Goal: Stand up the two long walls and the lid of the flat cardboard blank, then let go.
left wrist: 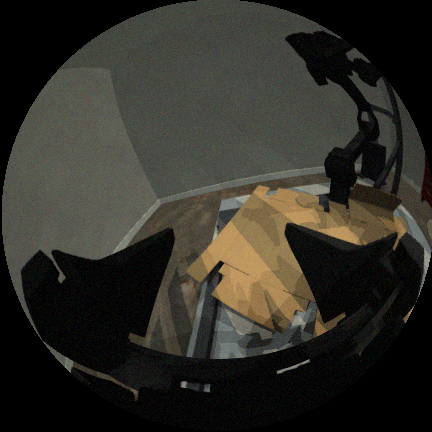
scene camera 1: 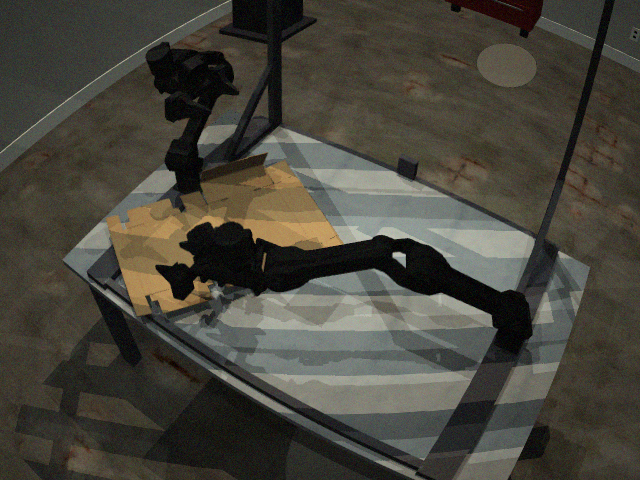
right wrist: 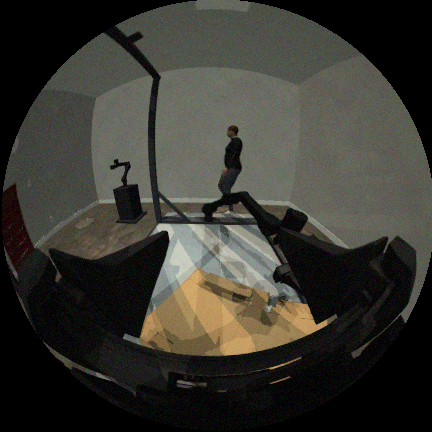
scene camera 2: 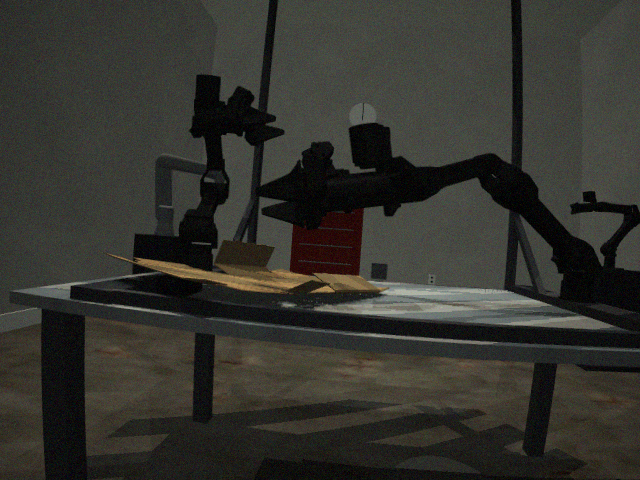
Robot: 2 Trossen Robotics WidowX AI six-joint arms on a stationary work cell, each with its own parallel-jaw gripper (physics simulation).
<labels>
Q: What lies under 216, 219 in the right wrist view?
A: A dark raised rim.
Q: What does my left gripper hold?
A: Nothing.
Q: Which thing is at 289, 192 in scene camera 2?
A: My left gripper.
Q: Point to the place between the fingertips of my right gripper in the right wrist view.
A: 224, 234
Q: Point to a black block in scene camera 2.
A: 166, 284
</labels>
